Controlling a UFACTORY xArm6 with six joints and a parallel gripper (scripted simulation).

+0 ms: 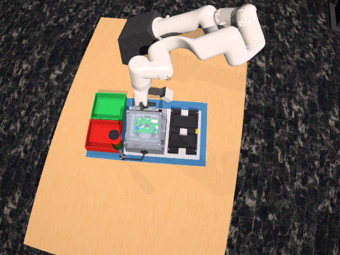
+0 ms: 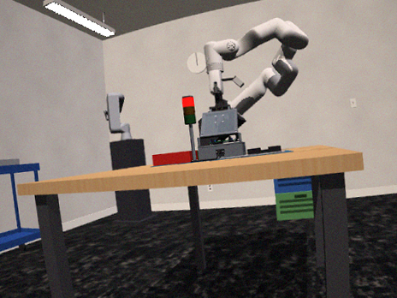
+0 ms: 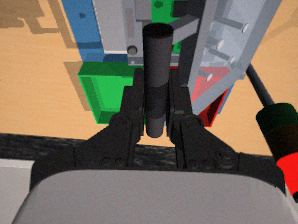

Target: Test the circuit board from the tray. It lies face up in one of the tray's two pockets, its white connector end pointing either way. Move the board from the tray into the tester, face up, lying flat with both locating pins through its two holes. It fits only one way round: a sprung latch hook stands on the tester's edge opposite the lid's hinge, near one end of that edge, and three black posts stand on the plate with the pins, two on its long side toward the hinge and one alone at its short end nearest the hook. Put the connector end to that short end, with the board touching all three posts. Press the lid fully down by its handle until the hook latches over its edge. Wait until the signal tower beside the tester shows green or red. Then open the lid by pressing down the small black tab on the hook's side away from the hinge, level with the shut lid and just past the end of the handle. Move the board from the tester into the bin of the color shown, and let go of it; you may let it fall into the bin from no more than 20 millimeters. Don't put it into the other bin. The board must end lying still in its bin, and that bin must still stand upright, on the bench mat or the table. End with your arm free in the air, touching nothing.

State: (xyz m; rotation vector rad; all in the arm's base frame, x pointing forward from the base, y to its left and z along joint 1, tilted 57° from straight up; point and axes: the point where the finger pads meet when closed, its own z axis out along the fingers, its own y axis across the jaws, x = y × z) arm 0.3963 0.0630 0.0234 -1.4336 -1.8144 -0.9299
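Right now my hand is 3 cm short of the tester plate, 1 cm to the right of it and 16 cm above it. Also, from my hand: tester lid 6 cm ahead, 1 cm to the left, 7 cm below; then black tab 4 cm behind, 5 cm to the left, 14 cm below; then red bin 11 cm ahead, 18 cm to the right, 21 cm below.
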